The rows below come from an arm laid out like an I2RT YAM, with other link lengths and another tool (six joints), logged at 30 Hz.
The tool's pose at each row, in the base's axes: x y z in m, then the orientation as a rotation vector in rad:
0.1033 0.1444 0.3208 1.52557 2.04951 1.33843
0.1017 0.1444 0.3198 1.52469 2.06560 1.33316
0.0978 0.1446 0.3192 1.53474 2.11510 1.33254
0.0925 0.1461 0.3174 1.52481 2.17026 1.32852
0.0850 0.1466 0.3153 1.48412 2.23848 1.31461
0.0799 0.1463 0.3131 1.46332 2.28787 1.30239
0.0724 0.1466 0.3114 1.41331 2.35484 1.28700
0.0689 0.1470 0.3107 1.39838 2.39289 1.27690
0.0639 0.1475 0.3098 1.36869 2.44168 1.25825
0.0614 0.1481 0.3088 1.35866 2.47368 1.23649
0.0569 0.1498 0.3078 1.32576 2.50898 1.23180
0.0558 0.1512 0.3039 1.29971 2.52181 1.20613
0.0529 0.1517 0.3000 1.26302 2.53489 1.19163
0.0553 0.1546 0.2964 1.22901 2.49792 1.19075
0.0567 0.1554 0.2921 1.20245 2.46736 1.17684
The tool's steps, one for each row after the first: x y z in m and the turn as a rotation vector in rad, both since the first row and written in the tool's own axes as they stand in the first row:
0.0004 -0.0018 -0.0005 0.01168 0.00534 -0.00306
0.0020 -0.0047 -0.0027 0.04778 0.03259 0.00133
0.0049 -0.0093 -0.0044 0.08169 0.06052 -0.00892
0.0079 -0.0156 -0.0080 0.11698 0.08945 -0.04274
0.0091 -0.0205 -0.0104 0.14618 0.10982 -0.06092
0.0119 -0.0265 -0.0143 0.17929 0.13903 -0.09904
0.0135 -0.0292 -0.0160 0.20274 0.15524 -0.11115
0.0158 -0.0330 -0.0186 0.23156 0.17316 -0.13485
0.0170 -0.0353 -0.0194 0.25595 0.17939 -0.14625
0.0200 -0.0389 -0.0209 0.27155 0.19862 -0.16775
0.0205 -0.0426 -0.0188 0.28047 0.19197 -0.19181
0.0210 -0.0474 -0.0184 0.28379 0.19277 -0.21980
0.0214 -0.0487 -0.0133 0.25066 0.17123 -0.24607
0.0202 -0.0511 -0.0097 0.22749 0.14568 -0.27056

